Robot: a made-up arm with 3 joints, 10 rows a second.
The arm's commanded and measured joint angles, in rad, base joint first. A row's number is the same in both.
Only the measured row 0 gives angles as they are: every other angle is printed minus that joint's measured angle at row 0.
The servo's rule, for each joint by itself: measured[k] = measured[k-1] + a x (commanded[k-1-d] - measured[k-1]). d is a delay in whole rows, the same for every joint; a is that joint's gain. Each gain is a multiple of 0.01, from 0.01 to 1. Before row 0 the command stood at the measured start. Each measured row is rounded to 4 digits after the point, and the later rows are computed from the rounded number. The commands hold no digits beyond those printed.
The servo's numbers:
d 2
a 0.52 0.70 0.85
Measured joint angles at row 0: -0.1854, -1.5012, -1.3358
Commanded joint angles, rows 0 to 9: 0.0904, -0.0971, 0.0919; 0.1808, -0.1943, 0.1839; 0.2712, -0.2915, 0.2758; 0.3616, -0.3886, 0.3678; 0.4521, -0.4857, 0.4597; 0.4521, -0.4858, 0.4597; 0.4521, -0.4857, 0.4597; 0.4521, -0.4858, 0.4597; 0.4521, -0.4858, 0.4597; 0.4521, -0.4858, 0.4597
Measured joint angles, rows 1 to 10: 0.0000, 0.0000, 0.0000; 0.0000, 0.0000, 0.0000; 0.0470, -0.0680, 0.0781; 0.1166, -0.1564, 0.1680; 0.1970, -0.2510, 0.2596; 0.2826, -0.3473, 0.3516; 0.3707, -0.4442, 0.4435; 0.4130, -0.4733, 0.4573; 0.4333, -0.4820, 0.4593; 0.4431, -0.4847, 0.4596
